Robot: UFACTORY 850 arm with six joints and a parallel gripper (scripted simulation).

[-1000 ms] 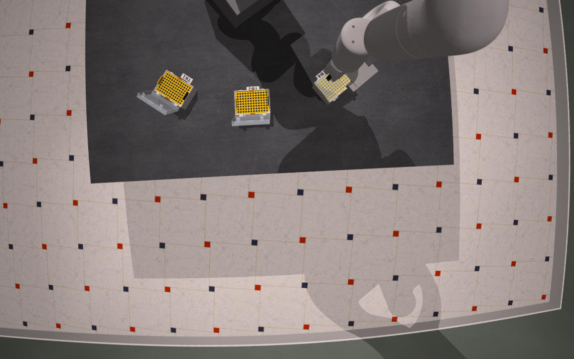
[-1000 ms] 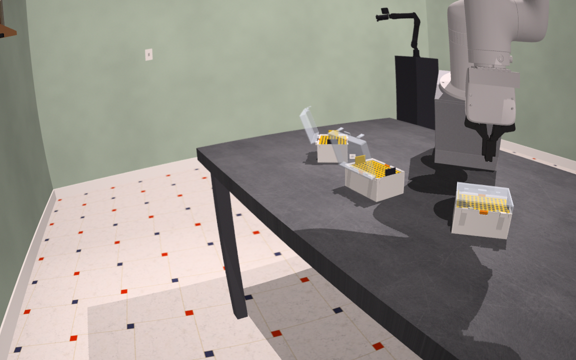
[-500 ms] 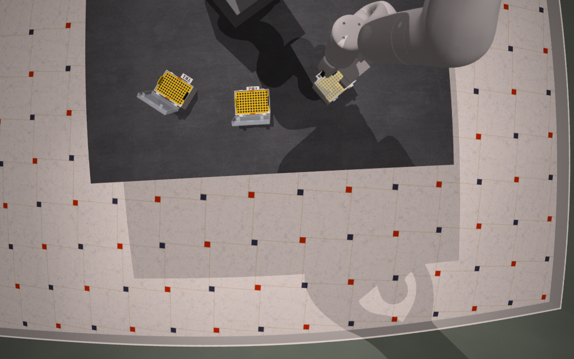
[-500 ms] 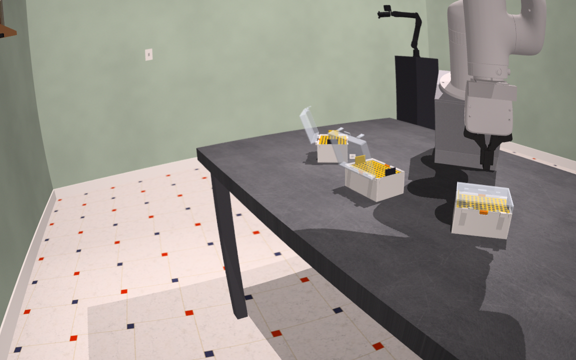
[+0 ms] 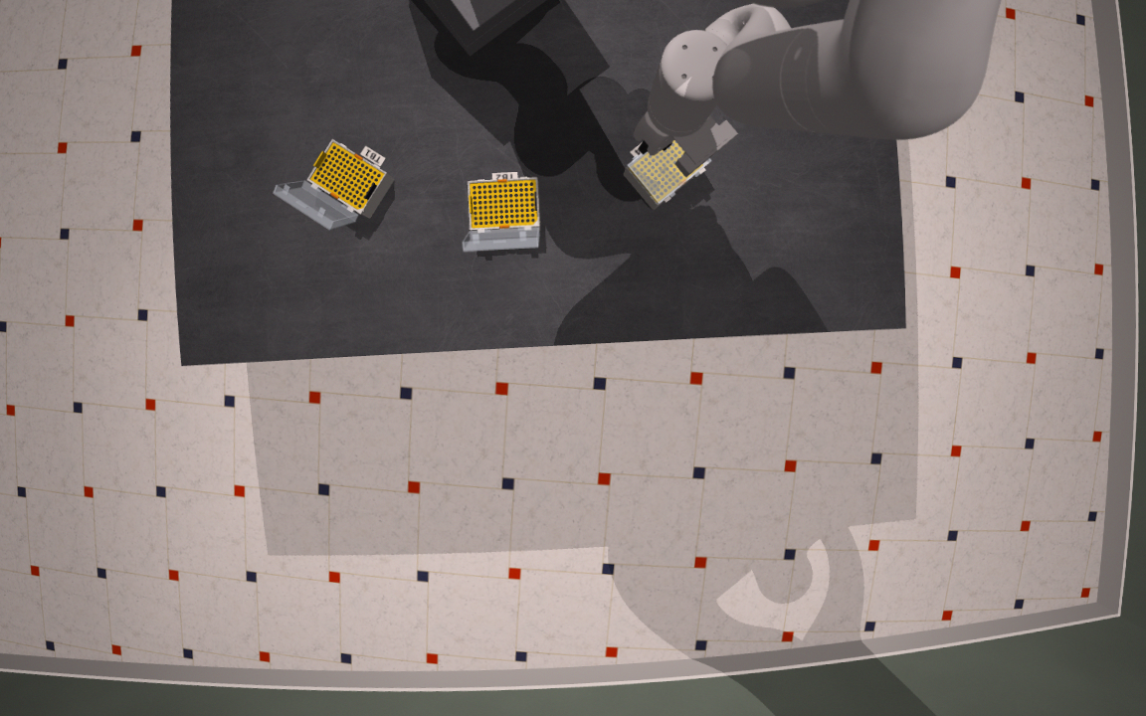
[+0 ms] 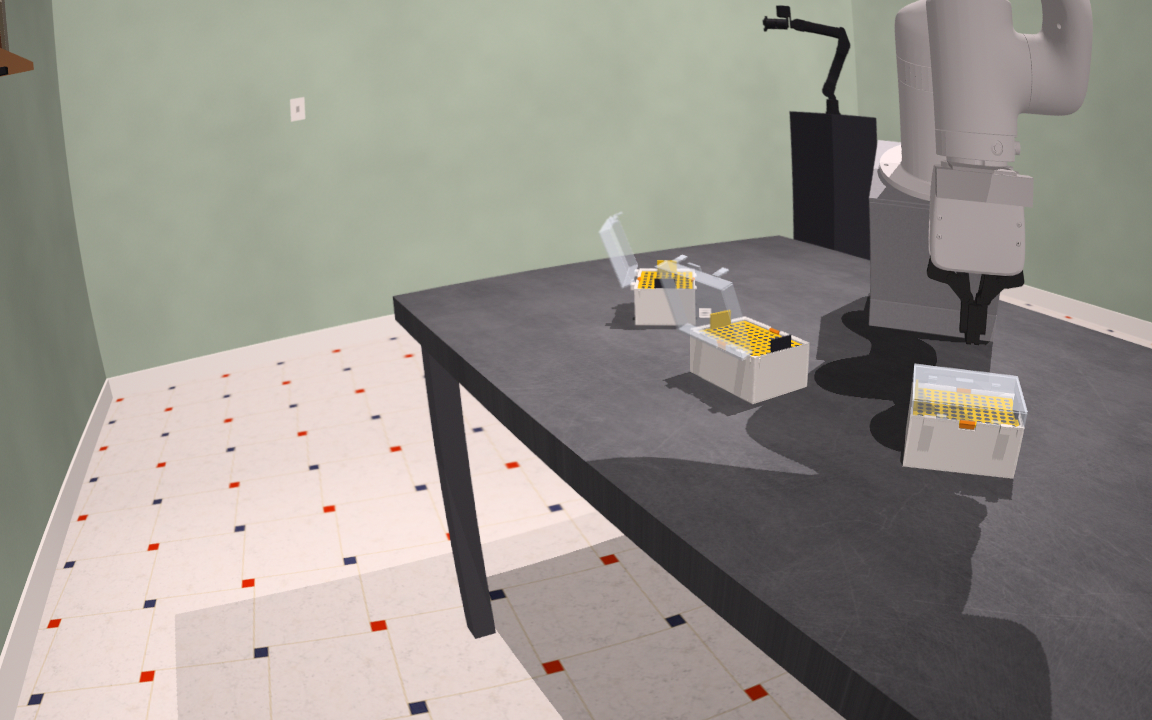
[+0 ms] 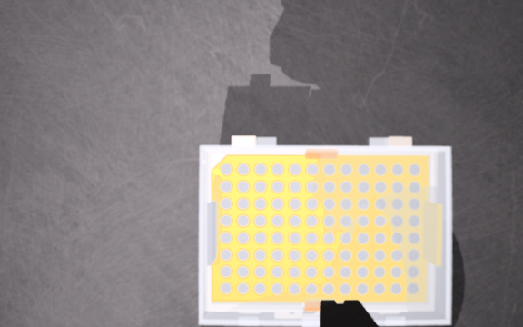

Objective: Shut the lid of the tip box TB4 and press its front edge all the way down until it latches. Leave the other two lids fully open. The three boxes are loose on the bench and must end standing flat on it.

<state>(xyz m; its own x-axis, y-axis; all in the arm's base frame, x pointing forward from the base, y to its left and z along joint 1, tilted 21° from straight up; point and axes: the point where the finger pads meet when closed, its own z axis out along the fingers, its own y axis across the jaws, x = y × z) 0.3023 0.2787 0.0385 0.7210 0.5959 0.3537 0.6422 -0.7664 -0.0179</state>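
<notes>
Right now my hand is 7 cm above the clear lid, 2 cm to the right of it and 2 cm short of it. Also, from my hand: tip box: 8 cm below, 2 cm to the left, 2 cm ahead; then label: 13 cm below, 2 cm to the right, 2 cm behind.
</notes>
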